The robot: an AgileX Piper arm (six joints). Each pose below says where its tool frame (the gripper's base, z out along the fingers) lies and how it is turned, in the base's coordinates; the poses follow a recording.
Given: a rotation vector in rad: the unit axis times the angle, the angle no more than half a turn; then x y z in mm.
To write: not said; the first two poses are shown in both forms.
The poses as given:
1: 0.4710 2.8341 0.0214 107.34 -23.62 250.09
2: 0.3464 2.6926 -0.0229 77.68 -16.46 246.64
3: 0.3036 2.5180 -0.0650 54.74 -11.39 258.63
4: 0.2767 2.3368 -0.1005 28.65 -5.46 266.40
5: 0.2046 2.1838 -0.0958 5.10 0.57 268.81
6: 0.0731 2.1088 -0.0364 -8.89 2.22 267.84
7: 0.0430 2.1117 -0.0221 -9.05 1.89 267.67
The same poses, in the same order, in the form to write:
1: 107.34 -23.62 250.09 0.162 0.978 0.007 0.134
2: 77.68 -16.46 246.64 0.125 0.969 -0.008 0.212
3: 54.74 -11.39 258.63 0.114 0.947 -0.024 0.298
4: 28.65 -5.46 266.40 0.109 0.916 -0.039 0.383
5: 5.10 0.57 268.81 0.083 0.885 -0.039 0.456
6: -8.89 2.22 267.84 0.030 0.869 -0.015 0.493
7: -9.05 1.89 267.67 0.018 0.870 -0.009 0.492
